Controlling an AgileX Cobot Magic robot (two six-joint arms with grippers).
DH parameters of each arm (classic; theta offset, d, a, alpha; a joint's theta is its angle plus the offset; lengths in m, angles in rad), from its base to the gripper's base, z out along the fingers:
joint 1: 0 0.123 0 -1.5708
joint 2: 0.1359 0 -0.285 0
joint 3: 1.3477 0 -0.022 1.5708
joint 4: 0 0.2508 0 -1.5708
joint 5: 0 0 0.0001 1.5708
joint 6: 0 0.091 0 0
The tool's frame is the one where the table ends.
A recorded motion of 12 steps. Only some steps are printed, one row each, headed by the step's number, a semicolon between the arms.
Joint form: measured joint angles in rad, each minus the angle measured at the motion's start. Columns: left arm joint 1, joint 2, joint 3, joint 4, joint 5, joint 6; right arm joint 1, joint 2, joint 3, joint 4, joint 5, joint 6.
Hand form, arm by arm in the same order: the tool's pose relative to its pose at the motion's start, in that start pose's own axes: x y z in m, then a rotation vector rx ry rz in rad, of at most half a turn. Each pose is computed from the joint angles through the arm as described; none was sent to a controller.
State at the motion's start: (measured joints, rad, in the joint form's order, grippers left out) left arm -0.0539 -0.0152 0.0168 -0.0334 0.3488 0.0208; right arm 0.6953 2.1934 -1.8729 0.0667 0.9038 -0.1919
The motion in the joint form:
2: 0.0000 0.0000 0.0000 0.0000 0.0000 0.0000; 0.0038 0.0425 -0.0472 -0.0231 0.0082 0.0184
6: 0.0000 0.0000 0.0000 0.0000 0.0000 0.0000; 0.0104 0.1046 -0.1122 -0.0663 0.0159 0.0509
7: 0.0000 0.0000 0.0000 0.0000 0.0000 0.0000; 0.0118 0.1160 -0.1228 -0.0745 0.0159 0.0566
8: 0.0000 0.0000 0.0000 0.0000 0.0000 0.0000; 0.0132 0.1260 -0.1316 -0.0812 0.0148 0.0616
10: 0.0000 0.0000 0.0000 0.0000 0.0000 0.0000; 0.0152 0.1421 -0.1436 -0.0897 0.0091 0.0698
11: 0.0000 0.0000 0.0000 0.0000 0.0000 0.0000; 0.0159 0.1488 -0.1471 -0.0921 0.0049 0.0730
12: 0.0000 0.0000 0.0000 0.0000 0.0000 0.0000; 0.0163 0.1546 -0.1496 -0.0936 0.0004 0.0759
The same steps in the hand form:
2: 0.0000 0.0000 0.0000 0.0000 0.0000 0.0000; -0.0044 -0.0010 0.0104 0.0155 0.0066 0.0005
6: 0.0000 0.0000 0.0000 0.0000 0.0000 0.0000; -0.0094 -0.0023 0.0267 0.0458 0.0165 0.0006
7: 0.0000 0.0000 0.0000 0.0000 0.0000 0.0000; -0.0101 -0.0025 0.0300 0.0516 0.0181 0.0001
8: 0.0000 0.0000 0.0000 0.0000 0.0000 0.0000; -0.0107 -0.0025 0.0330 0.0563 0.0188 -0.0003
10: 0.0000 0.0000 0.0000 0.0000 0.0000 0.0000; -0.0114 -0.0024 0.0384 0.0623 0.0179 0.0008
11: 0.0000 0.0000 0.0000 0.0000 0.0000 0.0000; -0.0115 -0.0024 0.0409 0.0640 0.0170 0.0018
12: 0.0000 0.0000 0.0000 0.0000 0.0000 0.0000; -0.0115 -0.0024 0.0432 0.0651 0.0159 0.0033

